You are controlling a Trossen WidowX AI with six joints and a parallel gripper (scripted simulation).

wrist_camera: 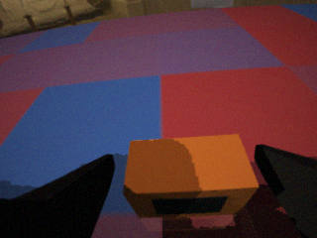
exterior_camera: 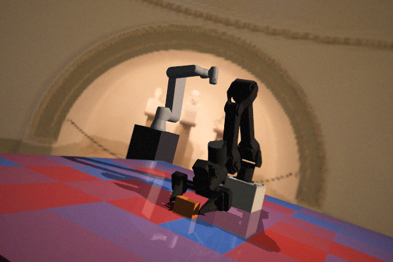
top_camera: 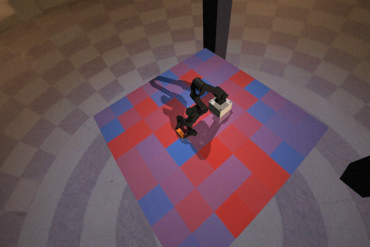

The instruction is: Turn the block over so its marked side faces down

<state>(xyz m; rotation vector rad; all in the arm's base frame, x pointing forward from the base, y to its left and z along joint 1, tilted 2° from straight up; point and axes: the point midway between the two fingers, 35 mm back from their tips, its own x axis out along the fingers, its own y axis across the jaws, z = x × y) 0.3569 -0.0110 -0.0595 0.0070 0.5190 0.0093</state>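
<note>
Now: the block 2 cm behind my gripper tip.
</note>
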